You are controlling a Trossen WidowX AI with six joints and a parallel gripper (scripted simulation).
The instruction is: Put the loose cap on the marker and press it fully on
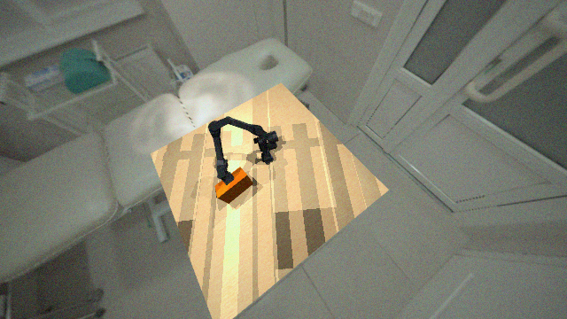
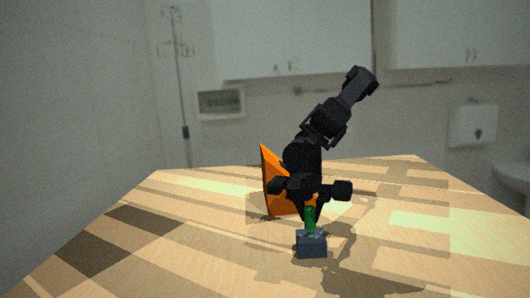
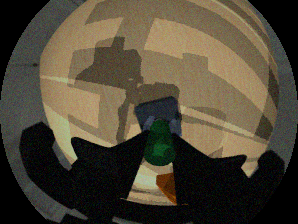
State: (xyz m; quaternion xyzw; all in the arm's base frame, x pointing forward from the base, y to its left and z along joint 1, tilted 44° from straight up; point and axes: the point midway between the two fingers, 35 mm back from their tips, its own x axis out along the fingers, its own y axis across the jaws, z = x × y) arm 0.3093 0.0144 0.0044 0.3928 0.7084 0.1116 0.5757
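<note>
The green cap lies 10 mm above my gripper tip. Round my gripper tip: grey-blue holder block: 60 mm below.
</note>
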